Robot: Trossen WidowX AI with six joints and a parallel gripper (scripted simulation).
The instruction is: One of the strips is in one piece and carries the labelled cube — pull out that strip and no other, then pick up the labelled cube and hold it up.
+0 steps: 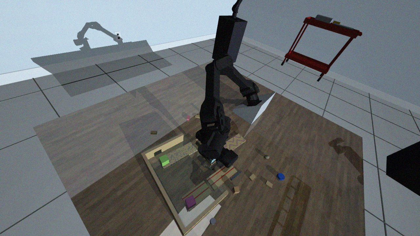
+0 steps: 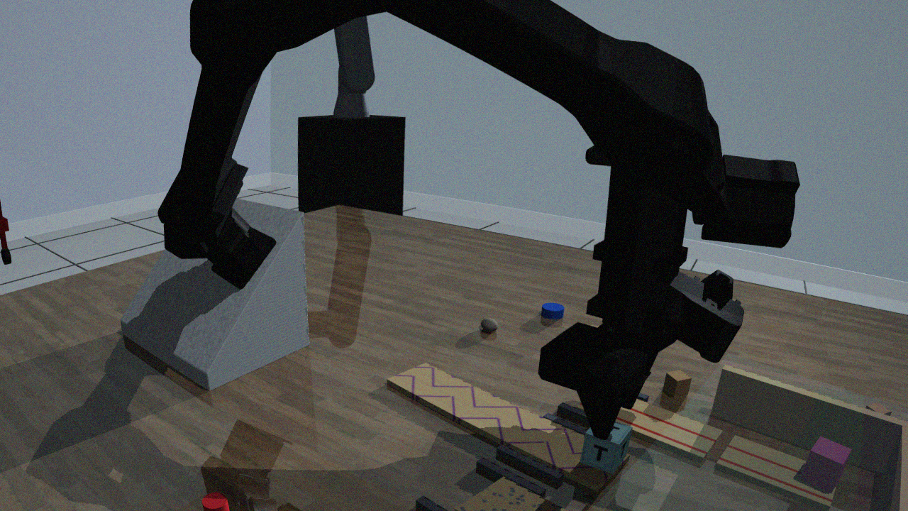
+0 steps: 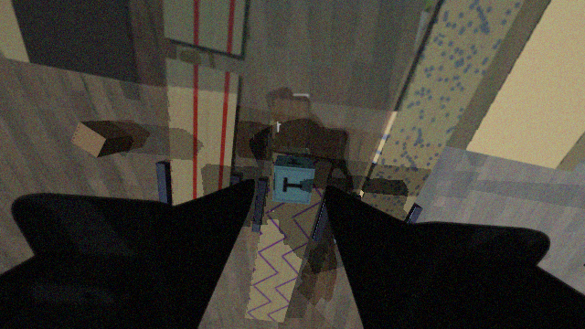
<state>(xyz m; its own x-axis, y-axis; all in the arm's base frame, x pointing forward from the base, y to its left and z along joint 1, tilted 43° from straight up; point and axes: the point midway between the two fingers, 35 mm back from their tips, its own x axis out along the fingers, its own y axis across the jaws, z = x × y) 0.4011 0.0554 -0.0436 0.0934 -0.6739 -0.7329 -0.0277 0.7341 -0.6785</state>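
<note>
Now: the red-lined strip 1 cm ahead of my gripper tip, 8 cm to the left of it and 4 cm below it. Also, from my gripper tip: pink block: 8 cm behind, 27 cm to the right, 4 cm below; then grey pebble: 24 cm behind, 17 cm to the left, 4 cm below; then red cylinder: 17 cm behind, 25 cm to the right, 3 cm below.
</note>
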